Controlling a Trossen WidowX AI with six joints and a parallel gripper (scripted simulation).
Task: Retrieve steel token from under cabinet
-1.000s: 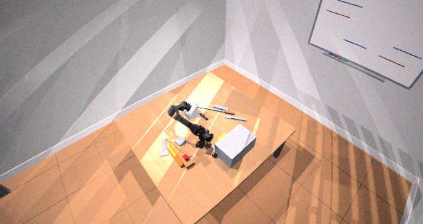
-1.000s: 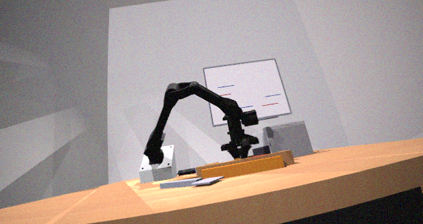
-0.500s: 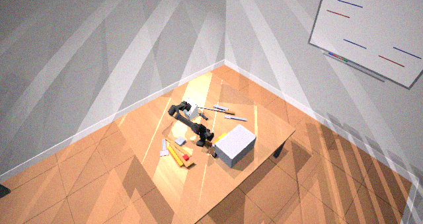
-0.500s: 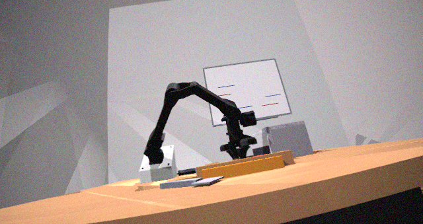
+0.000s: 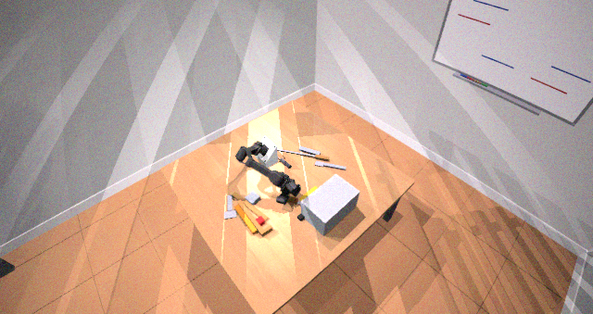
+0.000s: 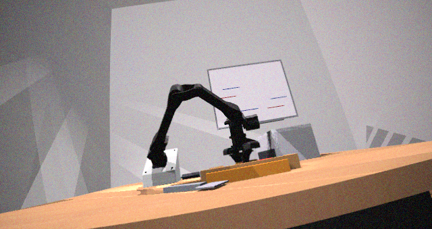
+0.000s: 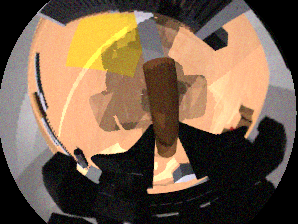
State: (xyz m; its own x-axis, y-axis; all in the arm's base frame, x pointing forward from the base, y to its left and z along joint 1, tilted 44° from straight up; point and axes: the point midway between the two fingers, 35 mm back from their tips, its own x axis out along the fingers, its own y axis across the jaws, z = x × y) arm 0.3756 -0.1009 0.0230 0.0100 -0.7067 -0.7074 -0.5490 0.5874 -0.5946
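Now: the grey block 13 cm behind my gripper tip, 17 cm to the right of it and 1 cm above it. From my gripper tip the other things lie so: orange bar (3 cm behind, 28 cm to the right, 1 cm above); thin wooden stick (10 cm behind, 21 cm to the right); red block (4 cm ahead, 22 cm to the right, 1 cm above).
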